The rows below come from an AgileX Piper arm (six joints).
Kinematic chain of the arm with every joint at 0, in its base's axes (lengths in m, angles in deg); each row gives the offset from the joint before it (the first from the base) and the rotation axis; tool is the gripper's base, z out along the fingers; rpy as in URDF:
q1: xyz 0 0 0.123 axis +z
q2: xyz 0 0 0 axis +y
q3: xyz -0.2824 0 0.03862 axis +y
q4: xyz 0.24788 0 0.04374 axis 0.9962 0 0.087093
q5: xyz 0 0 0 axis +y
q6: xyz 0.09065 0 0.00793 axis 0.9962 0 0.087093
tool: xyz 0 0 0 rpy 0 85.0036 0
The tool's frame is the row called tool.
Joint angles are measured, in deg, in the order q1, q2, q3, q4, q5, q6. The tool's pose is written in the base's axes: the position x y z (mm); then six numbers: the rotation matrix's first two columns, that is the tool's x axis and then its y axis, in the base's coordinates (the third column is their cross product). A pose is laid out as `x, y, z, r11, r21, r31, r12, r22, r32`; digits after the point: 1 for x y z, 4 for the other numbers.
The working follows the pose.
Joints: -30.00 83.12 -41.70 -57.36 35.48 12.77
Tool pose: 204.7, -169.5, 209.9, -0.9852, -0.0658, -0.1583, 0.0558, 0.7502, -0.6589
Where each joint sits with the arm in this pose, in the base's axes (m; each line is computed from the numbers above, not from the rounded line before):
q1: 0.0000 0.0000 0.1230
q2: 0.0000 0.0000 0.1230
q3: 0.0039 -0.0023 0.4080
q4: 0.1899 -0.1097 0.2768
q5: 0.1899 -0.1097 0.2768
q6: 0.2047 -0.1695 0.2099
the tool: 0.2047 -0.1695 0.2099

